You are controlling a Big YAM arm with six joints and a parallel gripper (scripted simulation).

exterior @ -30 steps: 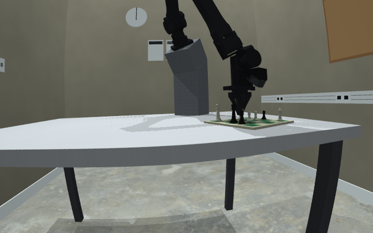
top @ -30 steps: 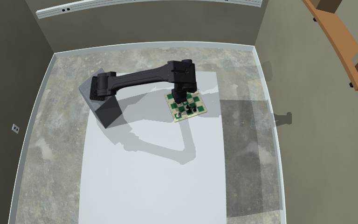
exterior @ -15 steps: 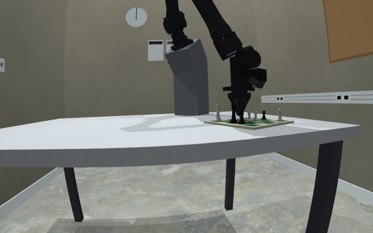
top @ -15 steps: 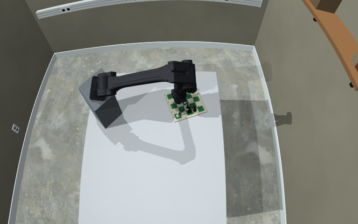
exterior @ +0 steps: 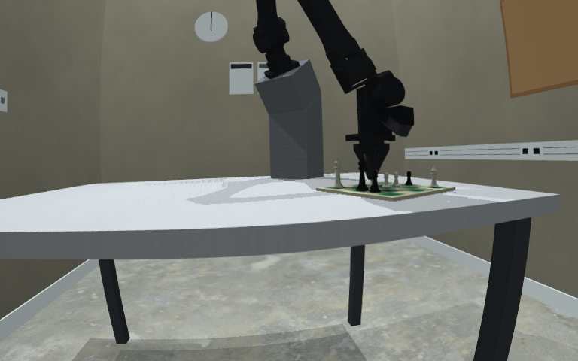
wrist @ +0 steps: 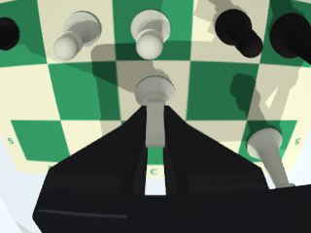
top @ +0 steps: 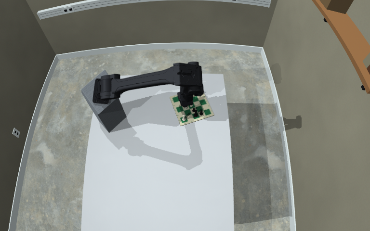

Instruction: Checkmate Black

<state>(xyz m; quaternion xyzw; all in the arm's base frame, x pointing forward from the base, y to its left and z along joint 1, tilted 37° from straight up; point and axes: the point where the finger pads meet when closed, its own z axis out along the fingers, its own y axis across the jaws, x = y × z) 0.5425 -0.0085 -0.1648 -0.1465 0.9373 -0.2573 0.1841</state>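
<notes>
My hand is 1 cm short of the white chess piece and 1 cm above it. Also, from my hand: black king 6 cm to the right, 6 cm ahead, 1 cm above; then black bishop 9 cm ahead, 6 cm to the right; then green-and-cream chessboard 4 cm ahead, 3 cm below, 1 cm to the left.
</notes>
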